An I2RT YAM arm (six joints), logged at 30 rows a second.
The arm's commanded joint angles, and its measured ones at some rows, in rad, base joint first. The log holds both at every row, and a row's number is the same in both.
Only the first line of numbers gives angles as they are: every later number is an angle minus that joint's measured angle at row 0.
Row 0, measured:
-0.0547 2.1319 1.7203 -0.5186 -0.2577 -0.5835
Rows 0 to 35, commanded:
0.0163 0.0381 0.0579 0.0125 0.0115 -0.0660
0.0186 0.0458 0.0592 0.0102 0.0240 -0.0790
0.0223 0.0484 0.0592 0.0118 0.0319 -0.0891
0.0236 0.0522 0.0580 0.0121 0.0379 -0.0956
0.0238 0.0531 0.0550 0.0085 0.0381 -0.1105
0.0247 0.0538 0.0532 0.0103 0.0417 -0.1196
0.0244 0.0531 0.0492 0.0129 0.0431 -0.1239
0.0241 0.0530 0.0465 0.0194 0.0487 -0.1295
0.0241 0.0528 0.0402 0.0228 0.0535 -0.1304
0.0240 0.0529 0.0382 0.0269 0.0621 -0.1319
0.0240 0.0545 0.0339 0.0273 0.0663 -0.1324
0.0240 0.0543 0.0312 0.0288 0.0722 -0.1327
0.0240 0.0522 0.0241 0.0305 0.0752 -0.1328
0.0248 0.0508 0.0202 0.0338 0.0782 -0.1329
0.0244 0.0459 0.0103 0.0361 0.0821 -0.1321
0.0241 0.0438 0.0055 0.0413 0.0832 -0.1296
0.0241 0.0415 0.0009 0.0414 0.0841 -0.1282
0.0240 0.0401 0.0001 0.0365 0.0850 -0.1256
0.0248 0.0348 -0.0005 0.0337 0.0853 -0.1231
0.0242 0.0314 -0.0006 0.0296 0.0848 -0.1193
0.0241 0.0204 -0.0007 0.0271 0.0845 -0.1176
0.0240 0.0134 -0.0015 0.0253 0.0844 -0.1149
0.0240 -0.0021 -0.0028 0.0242 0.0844 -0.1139
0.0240 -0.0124 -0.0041 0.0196 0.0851 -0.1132
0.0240 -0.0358 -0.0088 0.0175 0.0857 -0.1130
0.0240 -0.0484 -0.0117 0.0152 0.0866 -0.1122
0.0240 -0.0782 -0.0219 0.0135 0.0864 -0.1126
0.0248 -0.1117 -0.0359 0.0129 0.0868 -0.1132
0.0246 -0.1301 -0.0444 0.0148 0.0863 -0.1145
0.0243 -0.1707 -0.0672 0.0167 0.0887 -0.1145
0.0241 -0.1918 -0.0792 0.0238 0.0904 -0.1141
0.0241 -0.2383 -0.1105 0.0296 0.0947 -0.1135
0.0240 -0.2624 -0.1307 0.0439 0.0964 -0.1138
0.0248 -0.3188 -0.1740 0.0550 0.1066 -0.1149
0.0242 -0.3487 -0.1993 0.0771 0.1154 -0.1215
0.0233 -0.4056 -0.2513 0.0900 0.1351 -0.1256
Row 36, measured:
0.0190 -0.1957 -0.1530 0.0267 0.0897 -0.1163
